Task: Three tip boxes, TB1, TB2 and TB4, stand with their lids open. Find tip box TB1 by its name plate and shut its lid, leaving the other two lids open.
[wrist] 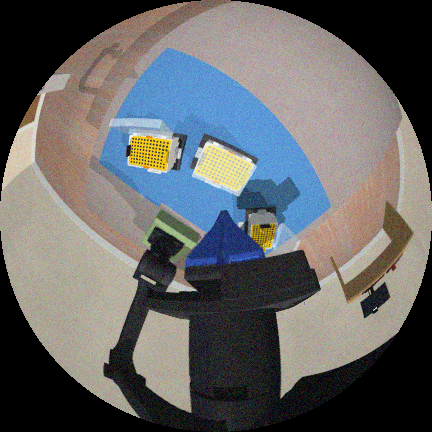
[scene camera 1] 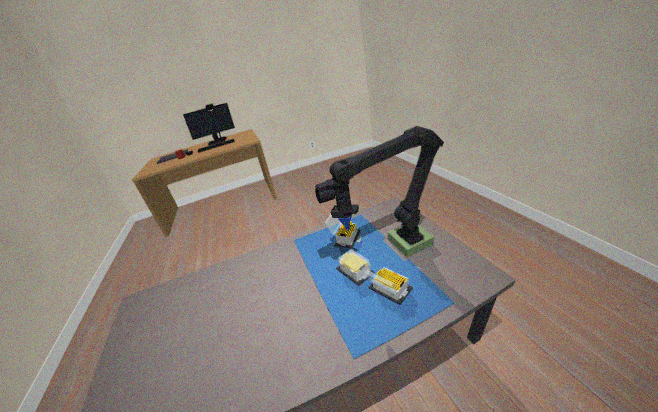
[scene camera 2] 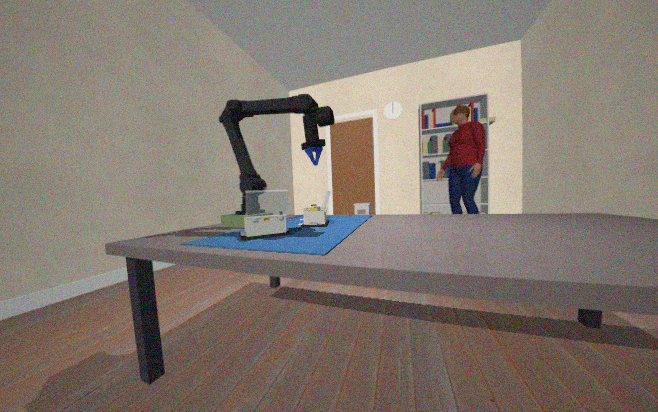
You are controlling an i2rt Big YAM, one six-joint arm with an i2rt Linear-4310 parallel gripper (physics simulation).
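Pixels of known places: gripper, fingertip midpoint: (wrist: 224,214) (scene camera 1: 348,230) (scene camera 2: 315,165); arm's base, origin of the base link: (wrist: 165,240) (scene camera 1: 409,235).
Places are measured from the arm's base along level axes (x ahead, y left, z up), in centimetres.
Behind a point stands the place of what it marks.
Note:
The middle tip box (scene camera 1: 354,268) @(x 35.5, y 6.3, z 2.7 cm) (wrist: 224,168) @(x 33.6, y 1.1, z 2.7 cm) has its clear lid down flat over the pale yellow rack. The tip box nearest scene camera 1 (scene camera 1: 390,285) @(x 31.0, y 27.0, z 9.1 cm) (scene camera 2: 265,226) @(x 27.2, y -26.6, z -1.6 cm) (wrist: 149,153) @(x 25.2, y 17.8, z 0.6 cm) stands with its clear lid (scene camera 2: 267,201) (wrist: 140,123) upright. The far tip box (scene camera 1: 346,237) @(x 27.5, y -18.2, z 1.6 cm) (scene camera 2: 314,216) (wrist: 262,232) @(x 25.8, y -21.8, z 0.7 cm) also has its lid (scene camera 1: 332,224) @(x 30.4, y -27.4, z 4.6 cm) (scene camera 2: 327,200) (wrist: 285,236) @(x 31.1, y -26.3, z 3.9 cm) open. Name plates are too small to read, so I cannot tell which box is TB1. My gripper (scene camera 1: 348,229) @(x 33.9, y 1.6, z 20.3 cm) (scene camera 2: 315,163) @(x 33.9, y 1.6, z 20.3 cm) (wrist: 224,214) @(x 33.9, y 1.6, z 20.3 cm) is shut and empty, pointing down well above the mat, near the far box.
The boxes stand on a blue mat (scene camera 1: 345,325) @(x 50.1, y 24.2, z -5.0 cm) (scene camera 2: 320,246) @(x 48.3, y -34.4, z -5.0 cm) (wrist: 170,75) @(x 45.0, y 28.3, z -5.0 cm) on the grey table (scene camera 1: 210,320) @(x 102.2, y -6.6, z -5.3 cm) (scene camera 2: 475,245) @(x 83.3, y -27.2, z -5.3 cm). The arm's green base block (scene camera 1: 411,246) @(x 4.5, y 6.6, z -0.2 cm) (scene camera 2: 232,220) @(x -2.6, y -9.2, z -2.1 cm) (wrist: 162,225) @(x 6.1, y 3.9, z -0.1 cm) stands beside the mat. A desk with a monitor (scene camera 1: 209,121) and a person (scene camera 2: 466,145) are in the room beyond.

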